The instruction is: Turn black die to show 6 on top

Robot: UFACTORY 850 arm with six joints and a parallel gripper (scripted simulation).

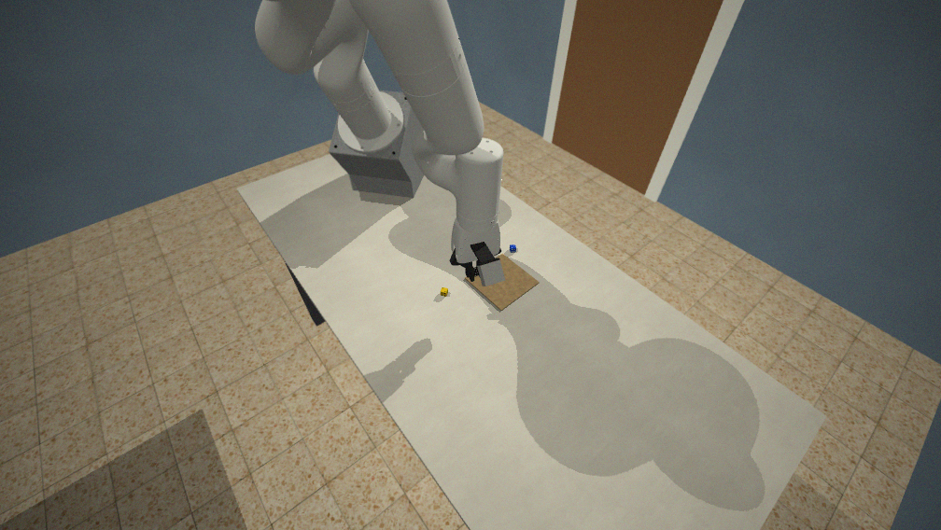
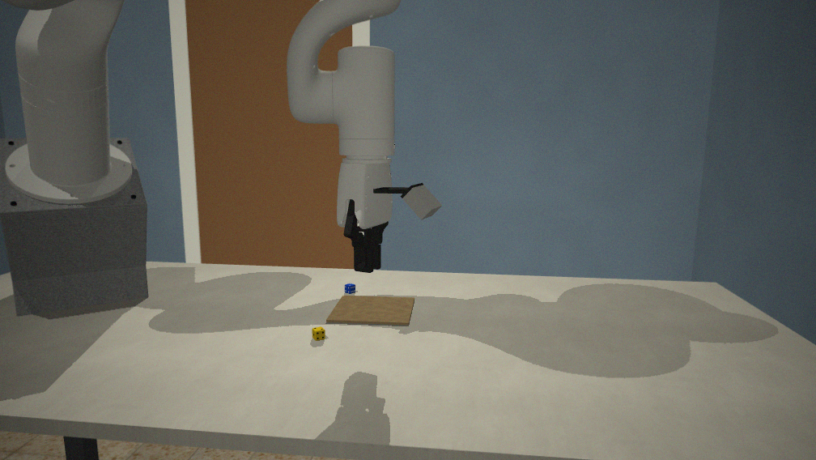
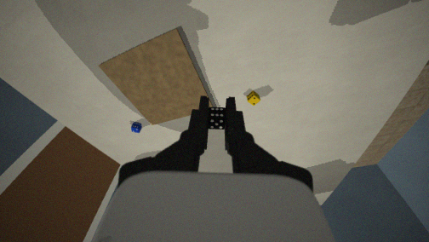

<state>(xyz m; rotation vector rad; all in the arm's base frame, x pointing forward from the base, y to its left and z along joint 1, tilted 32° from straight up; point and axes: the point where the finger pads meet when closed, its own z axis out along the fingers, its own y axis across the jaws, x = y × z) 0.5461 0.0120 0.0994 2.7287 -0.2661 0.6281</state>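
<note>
My hand is 120 mm above the tan square mat, 100 mm to the right of it and 20 mm past it. The rest, counted from my hand: blue die: 200 mm to the left, 110 mm below, 90 mm behind; black die: 10 mm below, 10 mm behind; yellow die: 110 mm below, 70 mm behind, 50 mm to the right.
</note>
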